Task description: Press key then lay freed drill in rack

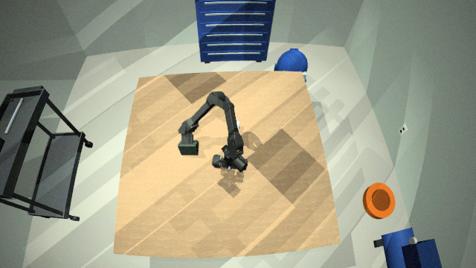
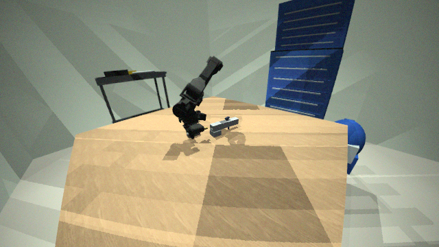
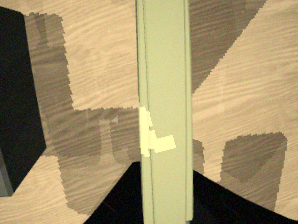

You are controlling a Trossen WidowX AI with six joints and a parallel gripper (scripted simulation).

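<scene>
The drill lies 1 cm ahead of my gripper tip, 4 cm to the left of it and 3 cm above it. Round my gripper tip: rack 6 cm behind, 5 cm to the left, 1 cm below; then key 5 cm ahead, 22 cm to the left, 3 cm above; then light grey block 4 cm ahead, 20 cm to the left, 1 cm above.
</scene>
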